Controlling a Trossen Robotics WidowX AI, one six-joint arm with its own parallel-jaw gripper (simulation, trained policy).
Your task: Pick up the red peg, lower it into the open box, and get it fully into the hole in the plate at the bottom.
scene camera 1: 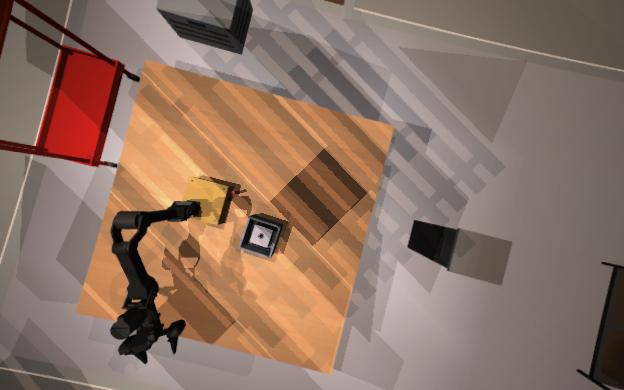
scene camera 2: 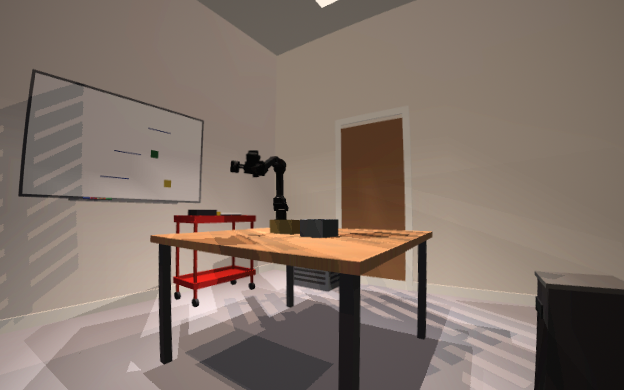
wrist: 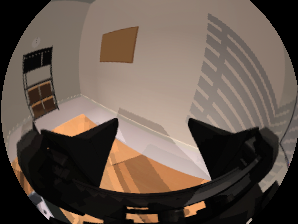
Labels:
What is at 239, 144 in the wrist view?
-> My gripper.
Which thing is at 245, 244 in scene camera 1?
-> A dark box.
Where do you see a dark box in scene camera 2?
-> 315, 228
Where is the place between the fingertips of my gripper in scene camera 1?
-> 160, 358

